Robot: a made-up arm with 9 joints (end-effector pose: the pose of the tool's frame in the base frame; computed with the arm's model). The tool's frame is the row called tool. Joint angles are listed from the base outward.
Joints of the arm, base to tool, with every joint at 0 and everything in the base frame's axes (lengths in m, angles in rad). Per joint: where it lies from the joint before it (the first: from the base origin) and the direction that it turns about. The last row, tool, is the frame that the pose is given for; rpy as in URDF.
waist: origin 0.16 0.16 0.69 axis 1 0 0
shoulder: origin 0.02 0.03 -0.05 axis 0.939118 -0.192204 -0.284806
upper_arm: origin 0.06 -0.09 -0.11 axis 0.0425 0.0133 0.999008
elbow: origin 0.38 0.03 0.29 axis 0 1 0
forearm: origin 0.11 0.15 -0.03 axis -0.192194 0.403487 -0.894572
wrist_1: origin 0.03 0 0.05 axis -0.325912 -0.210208 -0.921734
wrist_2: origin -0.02 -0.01 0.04 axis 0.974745 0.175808 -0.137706
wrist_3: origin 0 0.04 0 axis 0 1 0
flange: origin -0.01 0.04 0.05 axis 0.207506 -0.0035 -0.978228
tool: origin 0 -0.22 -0.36 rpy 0.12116 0.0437 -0.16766
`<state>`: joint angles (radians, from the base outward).
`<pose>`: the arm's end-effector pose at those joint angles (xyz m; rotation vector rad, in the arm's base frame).
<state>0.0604 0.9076 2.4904 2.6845 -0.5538 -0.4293 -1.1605 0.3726 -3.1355</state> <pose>0.0389 -0.2338 0.6181 -0.2342 -1.1434 -0.3022</pose>
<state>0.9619 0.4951 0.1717 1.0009 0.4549 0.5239 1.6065 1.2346 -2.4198</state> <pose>0.9138 0.2207 1.1492 2.7495 -1.4068 0.5461</pose>
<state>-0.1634 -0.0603 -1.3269 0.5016 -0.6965 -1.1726 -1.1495 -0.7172 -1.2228</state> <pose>0.8670 -0.2018 1.0394 -1.2126 -0.8210 1.4050</pose>
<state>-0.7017 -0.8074 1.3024 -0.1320 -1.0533 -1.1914 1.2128 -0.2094 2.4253</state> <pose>0.2902 0.5200 0.6309 -2.3866 1.0057 0.0137</pose>
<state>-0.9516 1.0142 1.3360 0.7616 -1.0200 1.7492 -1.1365 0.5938 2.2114</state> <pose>0.1793 0.2878 0.4753 0.0617 -1.5725 -1.7497</pose>
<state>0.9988 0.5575 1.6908 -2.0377 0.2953 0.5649 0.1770 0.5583 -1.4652</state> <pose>0.1241 -0.2432 1.1567 -1.4437 2.7472 -0.1750</pose>
